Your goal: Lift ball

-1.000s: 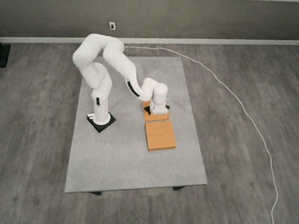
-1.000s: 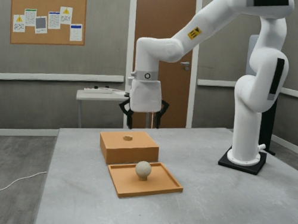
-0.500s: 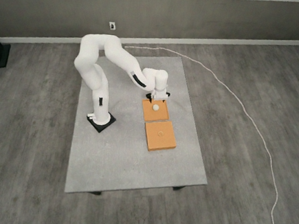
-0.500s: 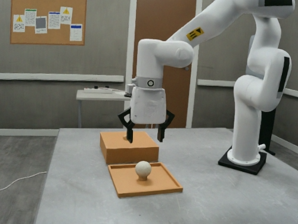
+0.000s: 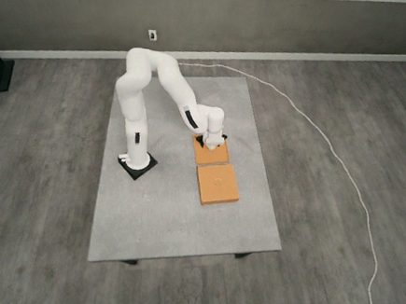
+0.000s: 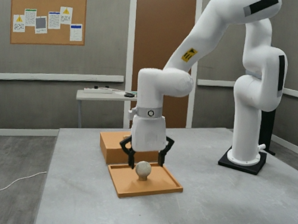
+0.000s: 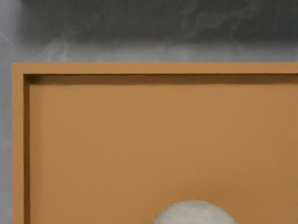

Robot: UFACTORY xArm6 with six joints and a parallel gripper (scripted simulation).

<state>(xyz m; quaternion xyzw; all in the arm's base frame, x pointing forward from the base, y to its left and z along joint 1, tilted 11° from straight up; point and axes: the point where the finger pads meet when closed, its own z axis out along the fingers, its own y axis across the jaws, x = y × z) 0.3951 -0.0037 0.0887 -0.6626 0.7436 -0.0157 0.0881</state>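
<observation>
My gripper is now 2 cm above the pale grey ball and 1 cm short of it. From my hand the other things lie so: flat orange tray: 5 cm below, 1 cm ahead; raised orange block: 23 cm to the right, 2 cm behind, 1 cm below.
</observation>
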